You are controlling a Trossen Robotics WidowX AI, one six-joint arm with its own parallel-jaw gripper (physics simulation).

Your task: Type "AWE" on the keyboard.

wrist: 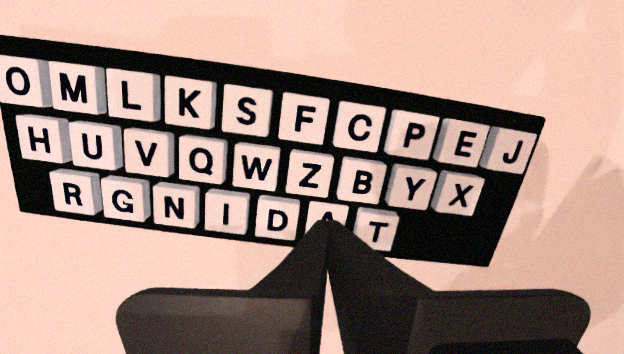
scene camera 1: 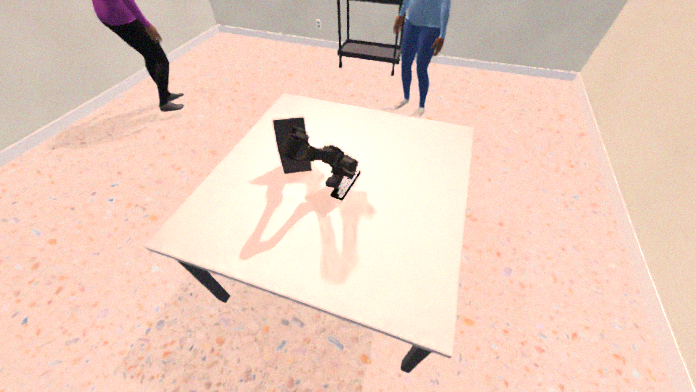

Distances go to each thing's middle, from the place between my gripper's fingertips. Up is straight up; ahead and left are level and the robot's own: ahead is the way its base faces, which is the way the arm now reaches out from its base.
I see the w key [wrist: 256, 166] 3 cm ahead of my hand and 2 cm to the left of it. From my hand the other things lie so: e key [wrist: 459, 142] 3 cm ahead, 5 cm to the right.
